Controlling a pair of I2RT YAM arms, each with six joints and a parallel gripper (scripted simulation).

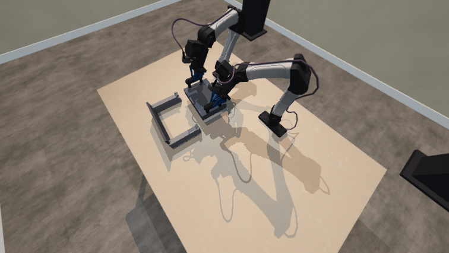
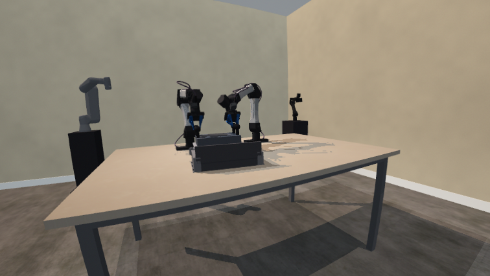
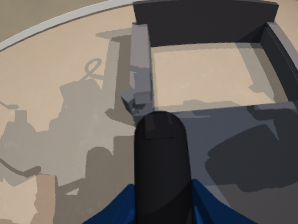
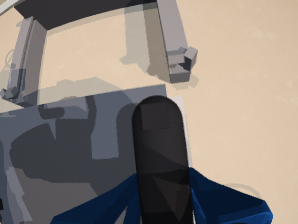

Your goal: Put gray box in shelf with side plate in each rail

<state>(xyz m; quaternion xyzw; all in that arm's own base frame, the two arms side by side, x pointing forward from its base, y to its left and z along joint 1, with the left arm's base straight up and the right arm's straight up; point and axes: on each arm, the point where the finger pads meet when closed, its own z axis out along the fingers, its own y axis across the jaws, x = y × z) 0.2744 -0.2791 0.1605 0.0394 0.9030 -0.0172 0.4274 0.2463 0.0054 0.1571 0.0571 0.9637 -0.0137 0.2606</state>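
The gray box is 1 cm ahead of my right hand, 12 cm to the left of it and 5 cm below it. Round my right hand: back plate (34 cm ahead, 8 cm to the left, 9 cm below).
The gray box is 12 cm to the right of my left hand, 6 cm below it and 1 cm behind it. Also, from my left hand: back plate: 31 cm ahead, 15 cm to the right, 9 cm below.
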